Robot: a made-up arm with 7 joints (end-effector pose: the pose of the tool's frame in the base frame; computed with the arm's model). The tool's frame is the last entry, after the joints. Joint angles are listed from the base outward.
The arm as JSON. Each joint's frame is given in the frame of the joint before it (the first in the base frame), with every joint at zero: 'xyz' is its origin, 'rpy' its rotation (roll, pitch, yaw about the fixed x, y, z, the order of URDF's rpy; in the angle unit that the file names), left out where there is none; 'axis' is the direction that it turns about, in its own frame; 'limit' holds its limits. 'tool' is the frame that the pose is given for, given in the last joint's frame.
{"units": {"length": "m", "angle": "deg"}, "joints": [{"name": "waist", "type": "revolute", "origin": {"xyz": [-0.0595, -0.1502, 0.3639]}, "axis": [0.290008, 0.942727, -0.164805], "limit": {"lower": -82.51, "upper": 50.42}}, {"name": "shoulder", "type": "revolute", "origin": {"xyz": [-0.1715, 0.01, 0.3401]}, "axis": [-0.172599, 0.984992, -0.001], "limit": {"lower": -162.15, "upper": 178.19}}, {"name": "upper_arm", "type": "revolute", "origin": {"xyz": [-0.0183, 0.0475, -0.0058]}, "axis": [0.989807, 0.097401, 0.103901], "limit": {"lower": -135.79, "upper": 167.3}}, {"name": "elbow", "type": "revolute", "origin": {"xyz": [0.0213, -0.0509, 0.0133]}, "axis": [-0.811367, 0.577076, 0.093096], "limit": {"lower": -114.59, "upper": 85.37}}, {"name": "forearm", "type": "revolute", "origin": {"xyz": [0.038, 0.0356, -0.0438]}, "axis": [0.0, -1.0, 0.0], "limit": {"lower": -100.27, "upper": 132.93}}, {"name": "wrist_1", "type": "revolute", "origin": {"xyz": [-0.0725, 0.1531, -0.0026]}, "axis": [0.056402, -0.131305, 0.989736], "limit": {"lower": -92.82, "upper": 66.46}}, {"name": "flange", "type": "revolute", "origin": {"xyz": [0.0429, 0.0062, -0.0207]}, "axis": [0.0, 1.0, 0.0], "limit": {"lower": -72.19, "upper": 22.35}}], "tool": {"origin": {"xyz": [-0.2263, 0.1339, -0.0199], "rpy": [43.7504, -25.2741, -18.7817]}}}
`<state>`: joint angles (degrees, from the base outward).
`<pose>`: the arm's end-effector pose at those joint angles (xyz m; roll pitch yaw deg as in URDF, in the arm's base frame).
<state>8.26 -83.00 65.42 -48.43 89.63 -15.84 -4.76</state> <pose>-0.5016 -0.1184 1.0066 -113.07 61.38 -18.37</pose>
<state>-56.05 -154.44 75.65 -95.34 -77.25 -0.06 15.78</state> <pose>-0.1965 -0.2577 0.6697 27.56 41.19 -154.81</pose>
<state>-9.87 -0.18 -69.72 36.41 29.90 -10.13 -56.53</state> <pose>-0.3085 -0.4342 0.4304 -74.46 -6.58 95.23</pose>
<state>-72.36 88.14 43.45 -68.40 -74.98 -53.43 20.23</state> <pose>-0.3512 -0.0323 0.6810 26.31 70.03 -59.96</pose>
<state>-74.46 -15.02 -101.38 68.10 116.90 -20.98 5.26</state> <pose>-0.5153 -0.5413 0.3198 -142.71 19.10 66.59</pose>
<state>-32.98 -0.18 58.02 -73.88 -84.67 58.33 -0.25</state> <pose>-0.5120 -0.3169 0.4662 173.14 -72.37 12.16</pose>
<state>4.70 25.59 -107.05 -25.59 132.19 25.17 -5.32</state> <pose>0.0579 -0.1857 0.4211 -41.94 -13.57 -178.52</pose>
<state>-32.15 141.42 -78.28 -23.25 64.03 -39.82 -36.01</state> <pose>-0.7756 -0.1817 0.4354 10.71 -28.53 38.43</pose>
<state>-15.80 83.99 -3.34 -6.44 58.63 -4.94 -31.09</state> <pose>-0.5705 0.1196 0.3722 28.88 -54.04 -4.05</pose>
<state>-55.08 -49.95 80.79 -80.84 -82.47 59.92 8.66</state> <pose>-0.2377 -0.2621 0.3234 17.86 -42.63 -148.31</pose>
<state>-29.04 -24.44 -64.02 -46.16 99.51 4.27 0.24</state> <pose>-0.0262 0.1481 0.6071 -110.87 26.20 -170.05</pose>
